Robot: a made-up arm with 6 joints. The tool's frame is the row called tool.
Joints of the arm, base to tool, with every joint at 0 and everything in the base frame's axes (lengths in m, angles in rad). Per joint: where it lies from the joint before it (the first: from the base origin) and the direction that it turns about. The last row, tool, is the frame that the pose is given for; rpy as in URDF.
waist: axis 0 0 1 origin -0.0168 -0.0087 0.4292
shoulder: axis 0.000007 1 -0.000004 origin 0.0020 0.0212 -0.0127
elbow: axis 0.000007 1 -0.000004 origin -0.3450 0.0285 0.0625
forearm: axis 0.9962 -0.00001 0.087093 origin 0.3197 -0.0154 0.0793
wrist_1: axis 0.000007 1 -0.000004 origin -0.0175 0.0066 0.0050
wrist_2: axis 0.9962 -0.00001 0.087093 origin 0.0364 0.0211 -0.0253
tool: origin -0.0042 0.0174 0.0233 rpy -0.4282 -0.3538 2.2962
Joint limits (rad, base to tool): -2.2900..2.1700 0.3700..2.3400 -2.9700..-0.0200 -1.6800..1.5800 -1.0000..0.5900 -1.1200..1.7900
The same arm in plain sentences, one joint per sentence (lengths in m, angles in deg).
The arm has six revolute joints in a row. What follows holds with every joint at zero, and every direction is one of the base frame's. The first joint is mounted 0.0168 m along -x and 0.0087 m along -y and 0.4292 m along +z from the base frame's origin and rotates about +z, from -131.21 to 124.33 deg. The second joint is mounted 0.002 m along +x and 0.0212 m along +y and 0.0127 m along -z from the first joint and rotates about +y, from 21.2 to 134.07 deg. The third joint is mounted 0.345 m along -x and 0.0285 m along +y and 0.0625 m along +z from the second joint and rotates about +y, from -170.17 to -1.15 deg. The fourth joint is mounted 0.3197 m along +x and 0.0154 m along -y and 0.0793 m along +z from the third joint and rotates about the direction (0.9962, 0, 0.0871), from -96.26 to 90.53 deg. The fifth joint is mounted 0.0175 m along -x and 0.0066 m along +y and 0.005 m along +z from the fourth joint and rotates about +y, from -57.3 to 33.8 deg. The sixth joint is mounted 0.0364 m along +x and 0.0211 m along +y and 0.0253 m along -z from the fifth joint and rotates about the direction (0.9962, 0, 0.0871), from -64.17 to 102.56 deg. The tool frame, which is the frame that the pose is given for, is mounted 0.0042 m along -x and 0.0174 m along +y and 0.0233 m along +z from the sixth joint; its axes are the base frame's turned by roll -24.53, pitch -20.27 and yaw 131.56 deg (as in URDF: about the fixed x, then y, then z).
